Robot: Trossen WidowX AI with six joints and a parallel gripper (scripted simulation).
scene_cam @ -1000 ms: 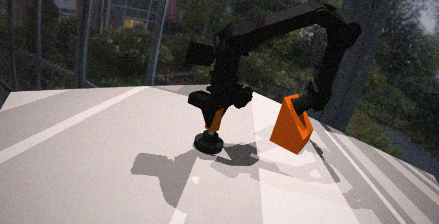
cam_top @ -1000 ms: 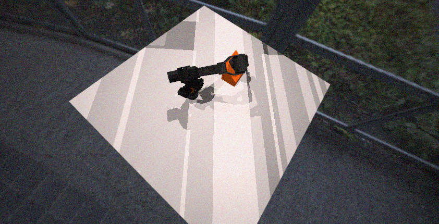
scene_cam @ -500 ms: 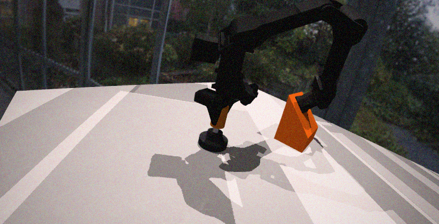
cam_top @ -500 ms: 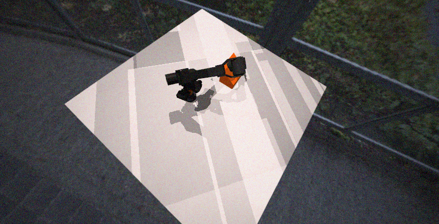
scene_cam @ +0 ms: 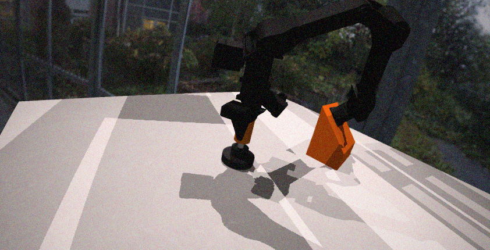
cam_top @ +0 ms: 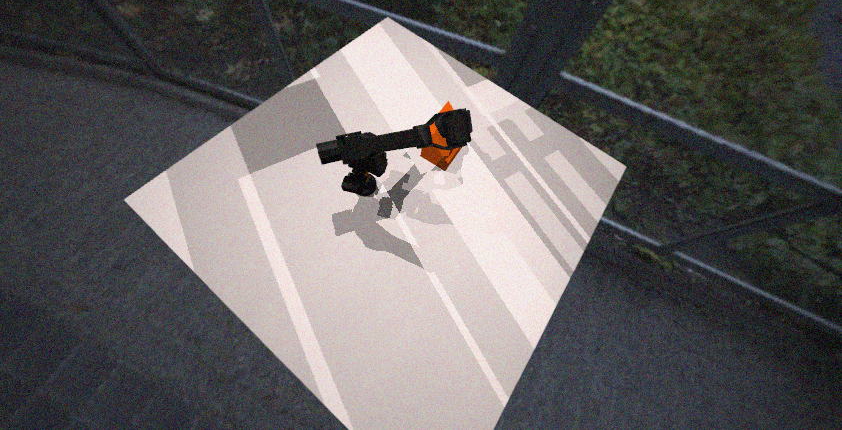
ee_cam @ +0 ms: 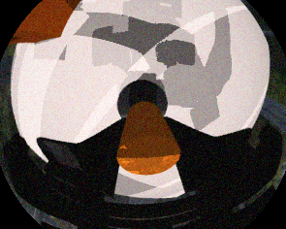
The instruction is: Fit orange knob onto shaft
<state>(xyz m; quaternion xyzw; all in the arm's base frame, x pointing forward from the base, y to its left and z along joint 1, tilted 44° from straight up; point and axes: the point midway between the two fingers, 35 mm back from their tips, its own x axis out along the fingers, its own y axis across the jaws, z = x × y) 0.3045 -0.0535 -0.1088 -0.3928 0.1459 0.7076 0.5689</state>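
My gripper tip is 30 mm below the orange knob. Round my gripper tip: pedestal: 40 mm below.
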